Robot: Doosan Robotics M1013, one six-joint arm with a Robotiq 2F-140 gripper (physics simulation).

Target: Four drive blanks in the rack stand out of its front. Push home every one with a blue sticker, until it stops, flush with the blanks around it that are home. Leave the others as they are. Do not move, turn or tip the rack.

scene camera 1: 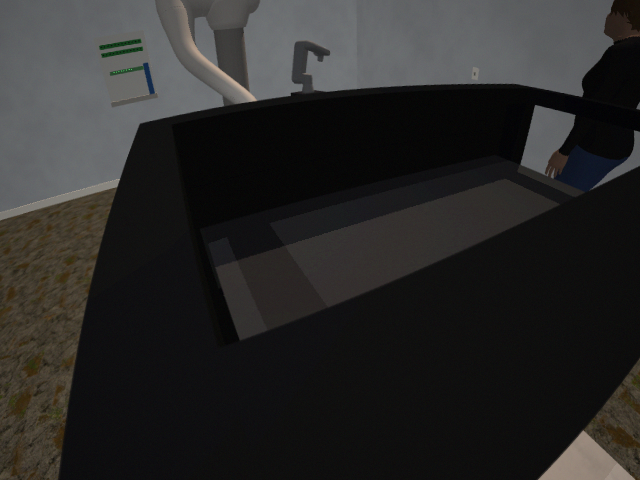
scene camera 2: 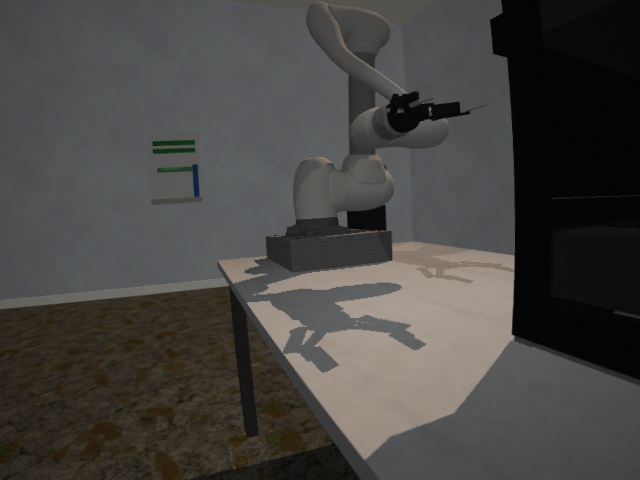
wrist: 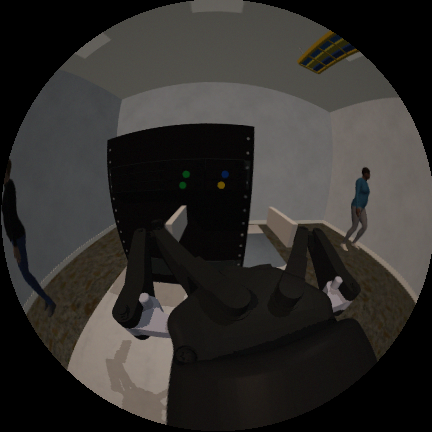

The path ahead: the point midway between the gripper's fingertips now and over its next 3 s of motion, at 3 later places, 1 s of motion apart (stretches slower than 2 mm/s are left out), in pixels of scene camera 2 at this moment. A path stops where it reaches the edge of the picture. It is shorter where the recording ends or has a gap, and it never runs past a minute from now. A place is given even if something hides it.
My gripper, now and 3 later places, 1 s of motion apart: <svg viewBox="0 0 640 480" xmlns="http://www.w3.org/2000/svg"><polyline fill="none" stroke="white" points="459,94 486,44 509,31 513,29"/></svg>
